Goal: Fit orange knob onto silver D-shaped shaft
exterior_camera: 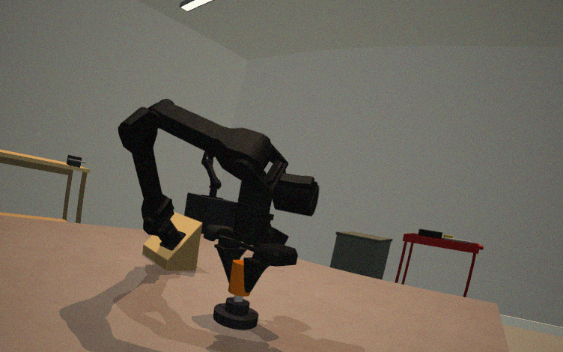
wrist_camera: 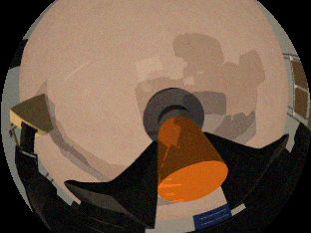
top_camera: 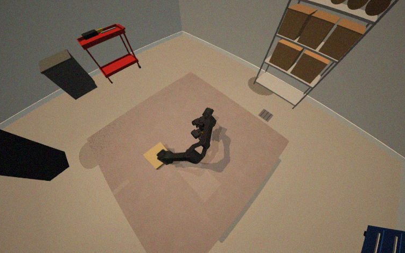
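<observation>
The orange knob lies 30 mm above my gripper tip. The rest, counted from my gripper tip: round black pedestal: 40 mm below.
</observation>
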